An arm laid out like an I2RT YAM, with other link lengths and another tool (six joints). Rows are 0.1 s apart.
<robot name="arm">
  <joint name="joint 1" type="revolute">
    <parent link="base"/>
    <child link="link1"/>
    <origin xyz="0 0 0.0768" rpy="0 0 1.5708"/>
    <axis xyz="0 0 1"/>
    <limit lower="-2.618" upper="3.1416"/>
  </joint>
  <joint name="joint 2" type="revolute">
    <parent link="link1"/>
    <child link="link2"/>
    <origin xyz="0.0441 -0.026 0.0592" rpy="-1.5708 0 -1.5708"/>
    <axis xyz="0 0 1"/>
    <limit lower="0" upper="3.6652"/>
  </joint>
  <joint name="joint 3" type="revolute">
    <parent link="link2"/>
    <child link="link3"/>
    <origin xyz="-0.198 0 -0.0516" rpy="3.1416 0 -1.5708"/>
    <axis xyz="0 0 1"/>
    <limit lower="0" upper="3.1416"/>
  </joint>
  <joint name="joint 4" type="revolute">
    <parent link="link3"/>
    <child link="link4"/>
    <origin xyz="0.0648 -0.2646 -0.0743" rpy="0 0 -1.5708"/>
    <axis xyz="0 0 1"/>
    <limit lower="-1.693" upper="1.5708"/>
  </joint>
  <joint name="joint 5" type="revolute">
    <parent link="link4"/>
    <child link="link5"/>
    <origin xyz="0.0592 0.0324 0.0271" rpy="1.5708 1.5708 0"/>
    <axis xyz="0 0 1"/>
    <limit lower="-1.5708" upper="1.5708"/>
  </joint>
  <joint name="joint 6" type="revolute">
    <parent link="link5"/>
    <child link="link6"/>
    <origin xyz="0 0.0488 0.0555" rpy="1.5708 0 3.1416"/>
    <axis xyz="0 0 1"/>
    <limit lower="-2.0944" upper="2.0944"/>
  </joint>
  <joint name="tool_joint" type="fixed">
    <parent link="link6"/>
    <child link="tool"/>
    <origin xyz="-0.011 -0.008 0.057" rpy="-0.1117 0 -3.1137"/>
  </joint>
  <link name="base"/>
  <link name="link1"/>
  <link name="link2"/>
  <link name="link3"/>
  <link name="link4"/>
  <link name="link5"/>
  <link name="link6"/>
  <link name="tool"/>
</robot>
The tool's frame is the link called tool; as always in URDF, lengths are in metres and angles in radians.
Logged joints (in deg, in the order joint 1, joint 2, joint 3, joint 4, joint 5, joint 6), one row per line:
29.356, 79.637, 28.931, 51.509, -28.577, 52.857
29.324, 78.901, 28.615, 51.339, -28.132, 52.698
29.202, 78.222, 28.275, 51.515, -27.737, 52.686
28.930, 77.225, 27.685, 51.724, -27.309, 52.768
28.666, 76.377, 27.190, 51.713, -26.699, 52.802
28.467, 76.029, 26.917, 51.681, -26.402, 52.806
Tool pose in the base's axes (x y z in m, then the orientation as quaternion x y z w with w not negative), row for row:
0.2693, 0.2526, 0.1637, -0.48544, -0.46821, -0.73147, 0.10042
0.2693, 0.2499, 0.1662, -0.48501, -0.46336, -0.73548, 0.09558
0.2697, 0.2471, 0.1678, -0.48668, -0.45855, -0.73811, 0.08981
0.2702, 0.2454, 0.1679, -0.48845, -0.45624, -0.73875, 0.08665
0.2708, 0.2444, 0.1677, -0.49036, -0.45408, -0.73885, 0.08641
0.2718, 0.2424, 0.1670, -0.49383, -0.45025, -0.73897, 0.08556
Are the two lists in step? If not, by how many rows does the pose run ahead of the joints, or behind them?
The pose runs 2 rows ahead of the joints: the pose in row i belongs to the joints in row i + 2.
